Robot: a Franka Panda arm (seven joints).
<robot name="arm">
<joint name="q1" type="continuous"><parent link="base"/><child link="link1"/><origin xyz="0 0 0.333" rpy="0 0 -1.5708"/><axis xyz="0 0 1"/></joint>
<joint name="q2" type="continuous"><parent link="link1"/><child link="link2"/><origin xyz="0 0 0" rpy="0 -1.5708 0"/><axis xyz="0 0 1"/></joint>
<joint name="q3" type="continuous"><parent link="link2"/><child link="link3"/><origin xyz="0.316 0 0" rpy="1.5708 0 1.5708"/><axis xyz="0 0 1"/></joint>
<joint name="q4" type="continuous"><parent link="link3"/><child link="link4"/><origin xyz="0.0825 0 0" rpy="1.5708 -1.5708 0"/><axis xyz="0 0 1"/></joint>
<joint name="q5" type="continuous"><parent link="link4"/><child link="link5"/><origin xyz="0.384 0.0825 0" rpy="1.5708 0 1.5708"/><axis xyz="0 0 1"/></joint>
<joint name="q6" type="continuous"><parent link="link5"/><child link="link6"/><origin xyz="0 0 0" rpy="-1.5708 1.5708 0"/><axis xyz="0 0 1"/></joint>
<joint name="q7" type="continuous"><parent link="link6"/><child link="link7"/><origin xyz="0 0.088 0" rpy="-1.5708 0 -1.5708"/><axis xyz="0 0 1"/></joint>
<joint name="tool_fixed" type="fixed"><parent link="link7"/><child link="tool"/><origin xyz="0 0 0.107" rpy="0 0 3.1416"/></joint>
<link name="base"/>
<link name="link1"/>
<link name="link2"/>
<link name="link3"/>
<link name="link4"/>
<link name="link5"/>
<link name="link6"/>
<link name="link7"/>
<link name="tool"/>
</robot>
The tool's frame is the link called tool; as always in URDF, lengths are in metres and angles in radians. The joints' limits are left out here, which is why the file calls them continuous.
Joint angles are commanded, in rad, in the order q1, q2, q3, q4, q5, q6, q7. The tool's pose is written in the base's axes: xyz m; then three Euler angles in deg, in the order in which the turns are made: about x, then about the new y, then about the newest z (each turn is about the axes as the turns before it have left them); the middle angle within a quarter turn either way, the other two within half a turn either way. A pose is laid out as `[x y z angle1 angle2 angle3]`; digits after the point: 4 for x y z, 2 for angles.
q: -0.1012, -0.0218, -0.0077, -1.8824, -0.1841, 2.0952, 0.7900
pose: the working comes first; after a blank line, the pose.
Where each joint sits with the arm in this pose, in the base's axes (m; each line is computed from the numbers above, not from the rounded line before):
q1: 0.0000 0.0000 0.3330
q2: 0.0000 0.0000 0.3330
q3: -0.0069 0.0007 0.6489
q4: 0.0751 -0.0083 0.6507
q5: 0.4644 -0.0508 0.6200
q6: 0.4644 -0.0508 0.6200
q7: 0.5501 -0.0521 0.6398
the tool: 0.5735 -0.0717 0.5372

[0.5735 -0.0717 0.5372 169.19 12.59 48.49]
